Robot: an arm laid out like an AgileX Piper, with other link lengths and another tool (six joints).
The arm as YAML. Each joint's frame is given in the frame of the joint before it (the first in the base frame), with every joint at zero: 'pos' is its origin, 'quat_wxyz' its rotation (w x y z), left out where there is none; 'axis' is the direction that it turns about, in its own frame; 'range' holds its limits. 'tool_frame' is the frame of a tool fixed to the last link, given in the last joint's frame.
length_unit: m
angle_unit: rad
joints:
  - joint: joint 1
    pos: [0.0, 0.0, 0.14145]
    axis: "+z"
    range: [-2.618, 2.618]
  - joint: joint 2
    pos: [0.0, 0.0, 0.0]
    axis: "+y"
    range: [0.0, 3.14]
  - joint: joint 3
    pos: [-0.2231, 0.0, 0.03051]
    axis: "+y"
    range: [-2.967, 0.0]
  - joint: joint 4
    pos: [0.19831, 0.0, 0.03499]
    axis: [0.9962, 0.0, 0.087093]
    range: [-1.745, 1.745]
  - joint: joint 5
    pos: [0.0, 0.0, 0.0]
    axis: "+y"
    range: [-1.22, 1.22]
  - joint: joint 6
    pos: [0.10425, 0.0, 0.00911]
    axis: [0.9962, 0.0, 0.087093]
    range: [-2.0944, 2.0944]
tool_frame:
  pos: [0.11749, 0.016, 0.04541]
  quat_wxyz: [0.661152, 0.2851, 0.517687, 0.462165]
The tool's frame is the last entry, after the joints.
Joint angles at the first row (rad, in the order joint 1, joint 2, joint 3, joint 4, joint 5, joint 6):
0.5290, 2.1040, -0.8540, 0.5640, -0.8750, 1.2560
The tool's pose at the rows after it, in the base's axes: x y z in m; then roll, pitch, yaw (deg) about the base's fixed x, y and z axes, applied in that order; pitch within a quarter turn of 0, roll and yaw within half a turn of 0:
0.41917, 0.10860, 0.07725, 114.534, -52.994, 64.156
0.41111, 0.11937, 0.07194, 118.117, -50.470, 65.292
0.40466, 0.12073, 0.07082, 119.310, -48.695, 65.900
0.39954, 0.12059, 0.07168, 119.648, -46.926, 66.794
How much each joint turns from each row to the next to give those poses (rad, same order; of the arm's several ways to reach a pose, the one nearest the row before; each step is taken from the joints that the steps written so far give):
0.0000, -0.0200, 0.0190, -0.0280, 0.0530, -0.0030
0.0000, -0.0390, 0.0270, -0.0560, 0.0780, -0.0060
0.0000, -0.0310, 0.0260, -0.0120, 0.0360, -0.0200
0.0000, -0.0300, 0.0210, 0.0010, 0.0300, -0.0330

